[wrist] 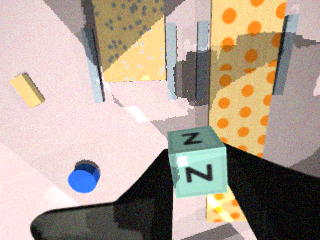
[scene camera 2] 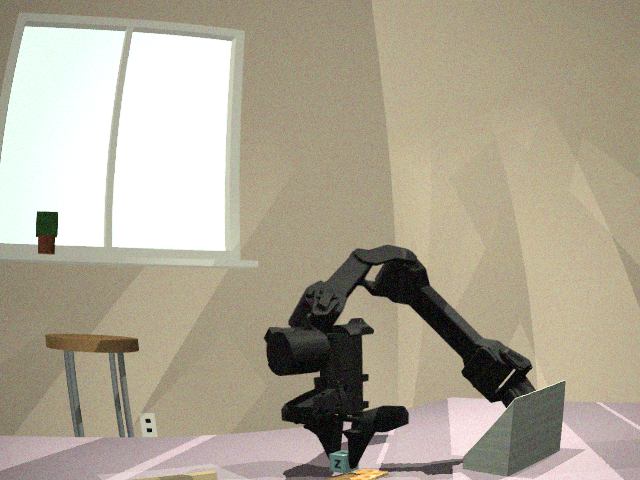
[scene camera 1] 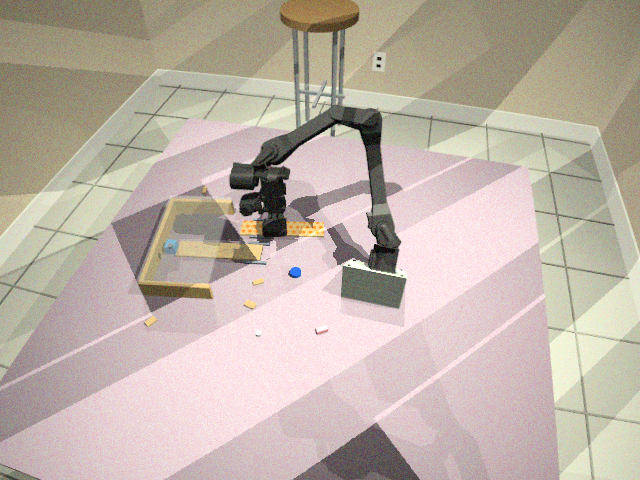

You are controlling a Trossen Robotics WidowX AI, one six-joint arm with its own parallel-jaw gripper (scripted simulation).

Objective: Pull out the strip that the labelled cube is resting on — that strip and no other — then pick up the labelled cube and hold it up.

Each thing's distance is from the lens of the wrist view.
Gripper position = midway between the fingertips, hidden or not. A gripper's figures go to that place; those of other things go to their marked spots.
my gripper (wrist: 192,151): 0.12 m
labelled cube (wrist: 197,156): 0.09 m
orange strip (wrist: 243,49): 0.16 m
The marked spots on the labelled cube and the orange strip are 0.10 m apart.
